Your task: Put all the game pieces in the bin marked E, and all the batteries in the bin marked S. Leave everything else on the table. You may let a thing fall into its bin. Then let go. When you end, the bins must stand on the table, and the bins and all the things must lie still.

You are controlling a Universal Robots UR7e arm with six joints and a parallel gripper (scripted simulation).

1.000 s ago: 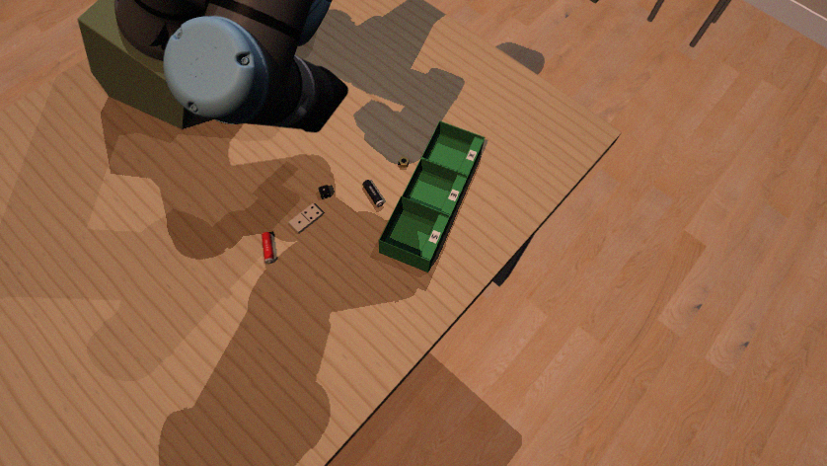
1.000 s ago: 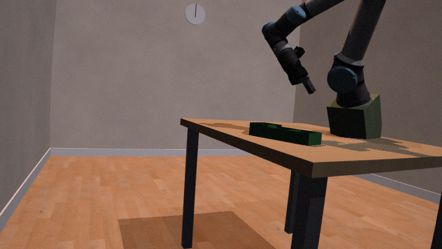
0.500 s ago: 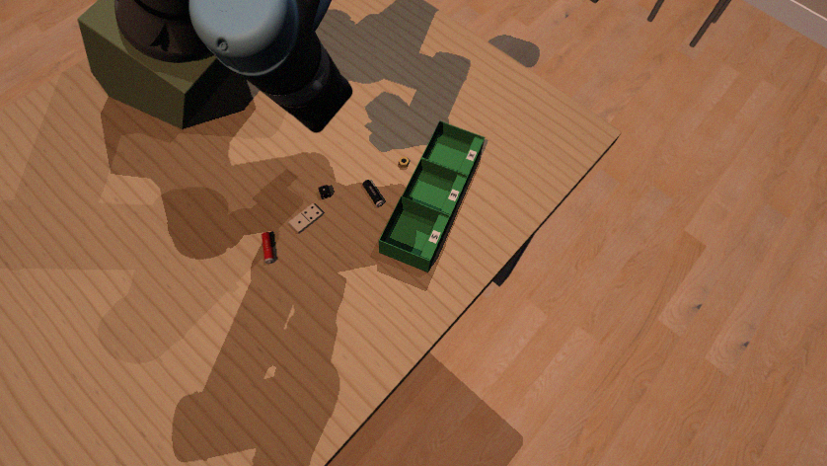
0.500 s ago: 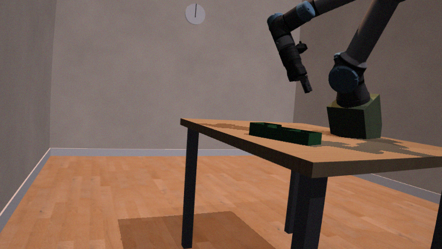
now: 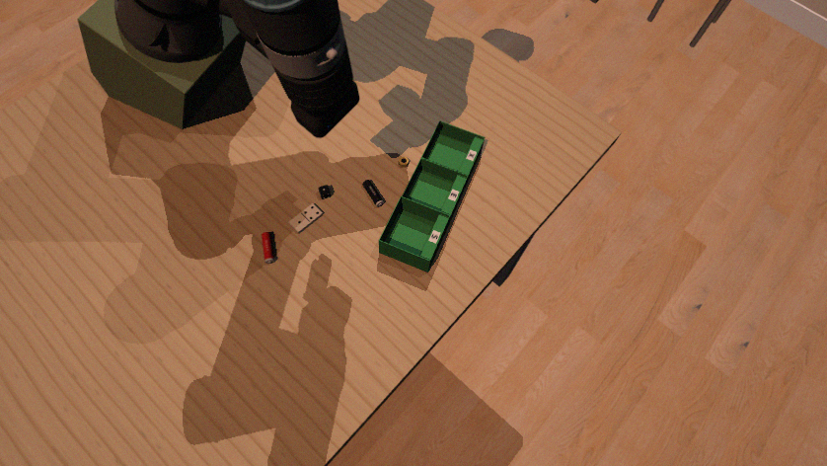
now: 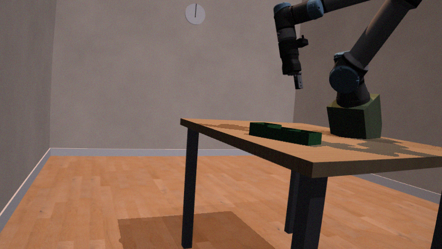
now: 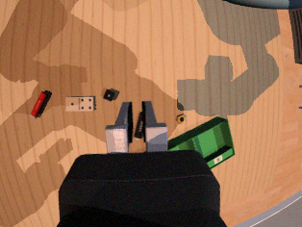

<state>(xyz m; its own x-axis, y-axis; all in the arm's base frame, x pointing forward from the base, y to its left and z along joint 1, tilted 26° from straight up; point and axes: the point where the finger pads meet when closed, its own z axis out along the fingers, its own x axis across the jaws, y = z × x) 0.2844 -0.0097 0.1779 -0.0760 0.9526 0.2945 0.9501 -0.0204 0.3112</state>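
My gripper is now 18 cm above the green three-compartment bin, 13 cm short of it and 10 cm to the right of it. Round my hand: domino 20 cm below, 6 cm to the right; then black battery 20 cm below, 5 cm ahead, 4 cm to the left; then black die 20 cm below, 1 cm to the right, 1 cm behind.
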